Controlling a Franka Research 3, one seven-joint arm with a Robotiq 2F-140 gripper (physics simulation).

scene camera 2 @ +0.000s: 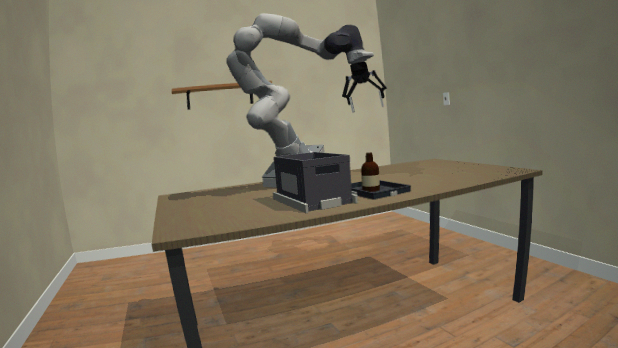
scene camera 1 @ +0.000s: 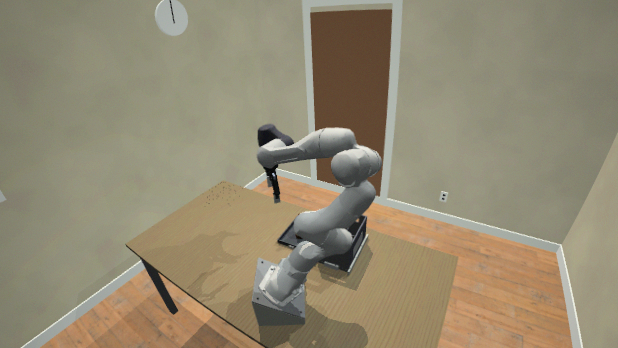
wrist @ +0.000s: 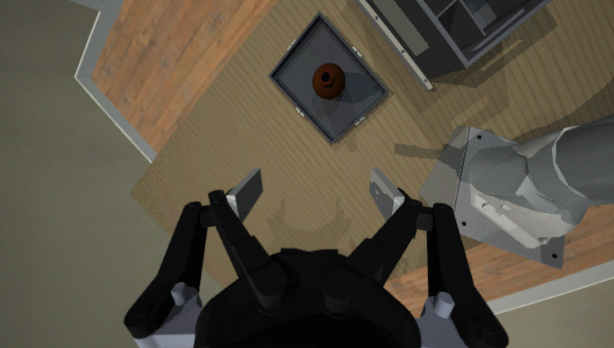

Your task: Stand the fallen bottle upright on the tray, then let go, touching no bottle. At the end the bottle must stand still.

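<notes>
A brown bottle (scene camera 2: 370, 173) (wrist: 329, 81) with a pale label stands upright on the dark tray (scene camera 2: 402, 188) (wrist: 301, 106). In scene camera 1 the arm hides most of the bottle; part of the tray (scene camera 1: 285, 241) shows there. My gripper (scene camera 2: 367, 106) (wrist: 314, 180) is open and points down, high above the table, with nothing between its fingers. It is well apart from the bottle and touches nothing. In scene camera 1 the gripper shows side-on, and the gap between its fingers is hard to see.
A dark crate (scene camera 2: 327, 182) (wrist: 440, 50) with inner dividers stands beside the tray, held by light corner rails. The arm's grey base block (scene camera 1: 280, 312) (wrist: 525, 247) stands on the table (scene camera 1: 410, 295) (scene camera 2: 220, 215). A wall shelf (scene camera 2: 205, 89) is behind the arm.
</notes>
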